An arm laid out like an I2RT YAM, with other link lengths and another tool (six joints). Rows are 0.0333 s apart.
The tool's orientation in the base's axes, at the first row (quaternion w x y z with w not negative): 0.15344, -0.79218, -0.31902, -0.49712
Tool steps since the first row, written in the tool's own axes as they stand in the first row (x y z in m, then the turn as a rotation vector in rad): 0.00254, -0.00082, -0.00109, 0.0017, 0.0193, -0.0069; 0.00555, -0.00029, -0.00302, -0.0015, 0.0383, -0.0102; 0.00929, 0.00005, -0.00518, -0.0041, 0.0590, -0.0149; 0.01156, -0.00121, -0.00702, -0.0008, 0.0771, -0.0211; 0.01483, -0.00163, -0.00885, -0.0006, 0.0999, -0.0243; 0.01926, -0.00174, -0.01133, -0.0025, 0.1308, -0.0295; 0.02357, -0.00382, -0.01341, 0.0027, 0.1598, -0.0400; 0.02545, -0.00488, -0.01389, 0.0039, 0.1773, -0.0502; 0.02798, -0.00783, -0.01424, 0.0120, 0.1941, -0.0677; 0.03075, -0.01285, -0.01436, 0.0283, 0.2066, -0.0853; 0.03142, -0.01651, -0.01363, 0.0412, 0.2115, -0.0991; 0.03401, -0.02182, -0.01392, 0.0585, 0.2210, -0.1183
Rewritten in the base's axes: -0.00052, 0.00090, 0.00269, 0.0085, -0.0177, 0.0061; -0.00060, 0.00048, 0.00628, 0.0177, -0.0349, 0.0062; -0.00073, 0.00034, 0.01061, 0.0273, -0.0540, 0.0076; -0.00214, 0.00105, 0.01337, 0.0359, -0.0699, 0.0147; -0.00270, 0.00150, 0.01707, 0.0488, -0.0887, 0.0180; -0.00314, 0.00175, 0.02212, 0.0650, -0.1154, 0.0210; -0.00464, 0.00367, 0.02674, 0.0784, -0.1412, 0.0326; -0.00510, 0.00486, 0.02855, 0.0832, -0.1596, 0.0396; -0.00652, 0.00776, 0.03073, 0.0847, -0.1791, 0.0561; -0.00907, 0.01243, 0.03286, 0.0857, -0.1926, 0.0795; -0.01077, 0.01582, 0.03285, 0.0833, -0.1995, 0.0976; -0.01368, 0.02055, 0.03488, 0.0815, -0.2112, 0.1224
